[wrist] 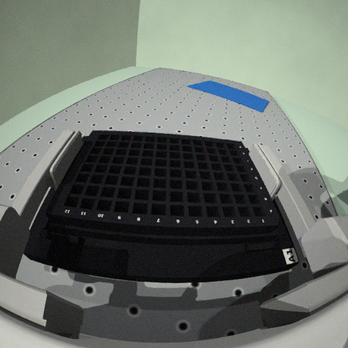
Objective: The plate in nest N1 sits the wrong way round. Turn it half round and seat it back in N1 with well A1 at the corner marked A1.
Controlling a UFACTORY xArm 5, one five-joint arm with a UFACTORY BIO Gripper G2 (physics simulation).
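Observation:
The black plate [165, 180] with square wells shows in the middle of the wrist view. Its numbers run from 12 at the left to 1 at the right along the near edge and look upside down. Its letters run along the right edge, with A beside the 1 at the near right corner. My gripper [168, 164] is shut on the plate, one pale finger at each short side. The black nest [175, 265] lies under and in front of the plate, with a white A1 tag at its near right corner. I cannot tell whether the plate rests fully in the nest.
A grey board [145, 107] with rows of small holes stretches around and behind the nest. A flat blue rectangle [230, 95] lies at its far right. Pale green walls rise behind. Dark shadows fall across the board at the near side.

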